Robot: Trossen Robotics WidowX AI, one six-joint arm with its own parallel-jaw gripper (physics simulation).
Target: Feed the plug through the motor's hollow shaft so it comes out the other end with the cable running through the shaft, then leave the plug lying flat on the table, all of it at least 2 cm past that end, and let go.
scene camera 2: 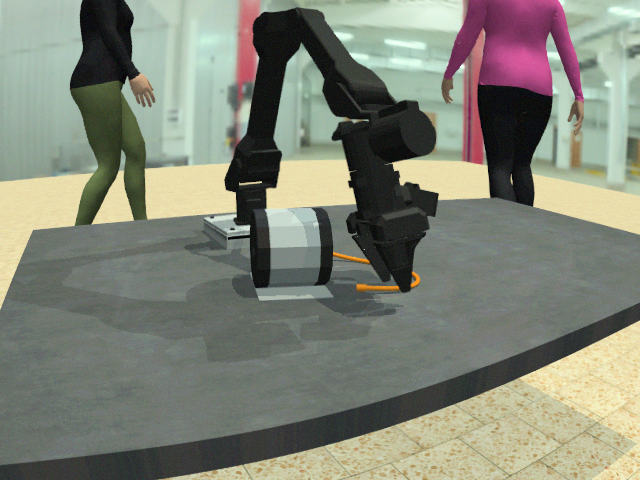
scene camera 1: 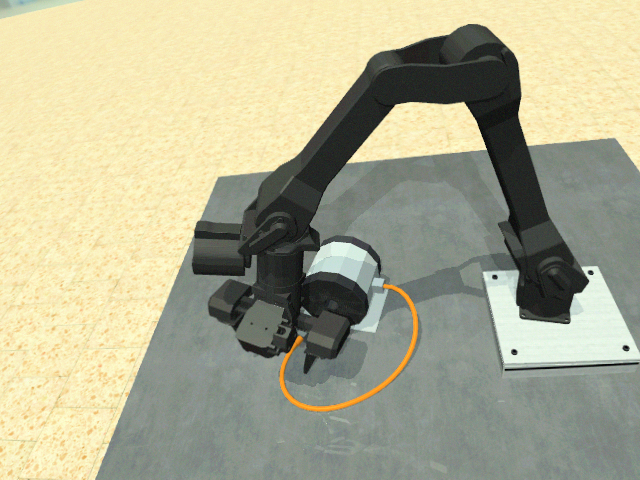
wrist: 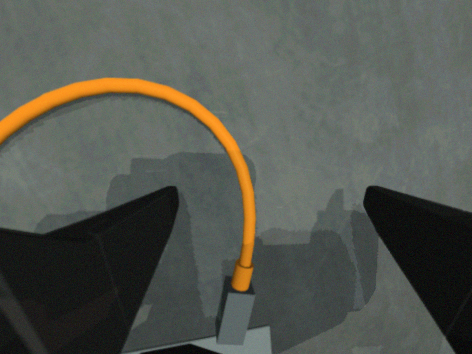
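Seen in the pictures: gripper, fingertip midpoint: (scene camera 2: 395, 286) (scene camera 1: 277, 360) (wrist: 270, 195); arm's base at its link origin: (scene camera 1: 543, 304).
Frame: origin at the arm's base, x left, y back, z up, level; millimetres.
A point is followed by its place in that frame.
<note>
The motor (scene camera 1: 343, 266) {y -271, x 27, z 70 mm} (scene camera 2: 294, 248) {y -337, x 7, z 33 mm} is a light cylinder with black end caps, lying on its side on a pale base plate (scene camera 1: 368, 326) {y -241, x 50, z -29 mm} (scene camera 2: 294, 294) {y -331, x 9, z -28 mm} (wrist: 259, 340) {y -341, x 47, z -29 mm}. The grey plug (scene camera 1: 303, 335) {y -329, x 90, z -17 mm} (wrist: 237, 318) {y -330, x 77, z -17 mm} lies on the table, outside the shaft, close to the near end cap. The orange cable (scene camera 1: 320, 408) {y -273, x 195, z -25 mm} (scene camera 2: 382, 287) {y -345, x 122, z -22 mm} (wrist: 115, 85) {y -294, x 195, z -25 mm} loops from the plug to a connector (scene camera 1: 378, 283) {y -227, x 16, z 29 mm} on the motor's side. My gripper (scene camera 1: 290, 357) {y -354, x 138, z -19 mm} (scene camera 2: 395, 285) {y -354, x 138, z -19 mm} (wrist: 270, 195) {y -354, x 138, z -19 mm} is open and empty, low beside that end cap. In the wrist view the cable passes between the fingertips and the plug lies nearer the motor. The shaft's inside is hidden.
The arm's white mounting plate (scene camera 1: 560, 356) {y 17, x 87, z 2 mm} (scene camera 2: 217, 227) {y -22, x -67, z -4 mm} stands on the grey table (scene camera 1: 516, 434) {y -31, x 183, z -31 mm} (scene camera 2: 155, 387) {y -553, x -166, z -31 mm}, on the right in scene camera 1. The table edge runs along the left there. Two people (scene camera 2: 111, 46) (scene camera 2: 516, 51) stand behind the table in scene camera 2.
</note>
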